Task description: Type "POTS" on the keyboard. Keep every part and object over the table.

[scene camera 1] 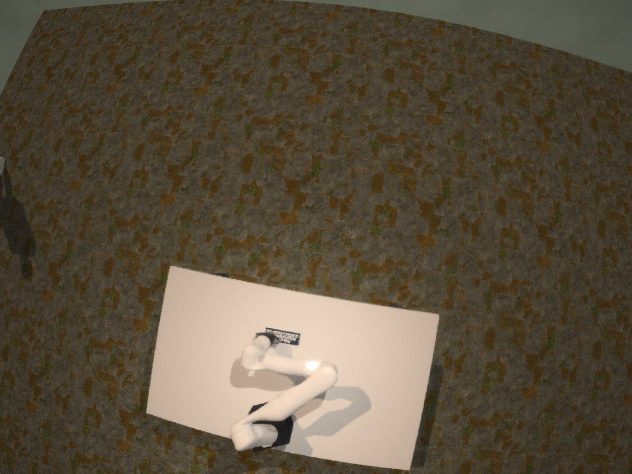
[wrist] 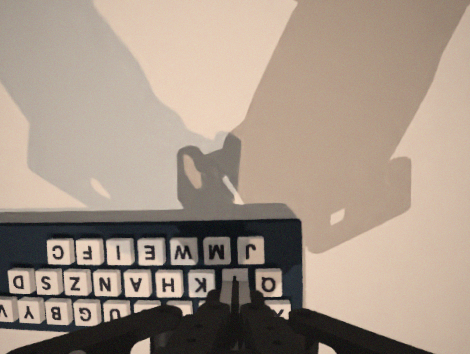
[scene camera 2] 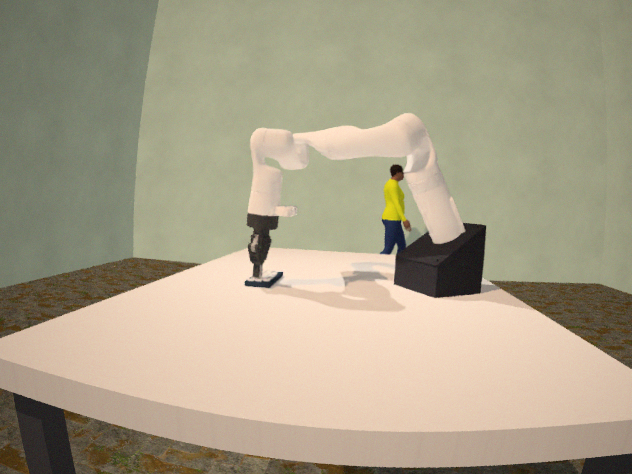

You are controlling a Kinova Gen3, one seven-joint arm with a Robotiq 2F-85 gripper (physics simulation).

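Frame: origin at the arm's base, x right, y up, z back, level; metres.
Where they show: gripper, fingertip midpoint: (scene camera 1: 271, 333) (wrist: 235, 298) (scene camera 2: 256, 278); arm's base, link origin: (scene camera 1: 268, 434) (scene camera 2: 447, 234).
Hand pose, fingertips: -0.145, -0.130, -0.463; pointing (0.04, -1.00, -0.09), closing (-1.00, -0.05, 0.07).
Note:
Each offset is from my fingertips to the top centre of the thing, as dx, dy, dz. Level surfaces: height alone.
The dark blue keyboard {+0.057, +0.003, +0.002} (scene camera 1: 290, 341) (scene camera 2: 278, 278) (wrist: 277, 230) lies flat on the table, its white keys upside down in the wrist view. My gripper (scene camera 2: 256, 277) (wrist: 235, 298) is shut with nothing between its fingers. Its tips point straight down over the middle-row key between K {+0.018, +0.003, +0.007} (wrist: 201, 285) and Q {-0.017, +0.003, +0.011} (wrist: 269, 284); that key's letter is hidden. The tips look at or very near key height; I cannot tell whether the key is pressed. The S key {+0.105, +0.003, -0.005} (wrist: 46, 283) shows left in the middle row. The O and P keys are hidden behind the gripper.
The white table {dy -0.014} (scene camera 1: 382, 346) (scene camera 2: 316, 357) carries the arm's black base (scene camera 1: 284, 431) (scene camera 2: 439, 272). Shadows of the arm fall across the table beside the keyboard. A person in a yellow top (scene camera 2: 393, 201) is beyond the table.

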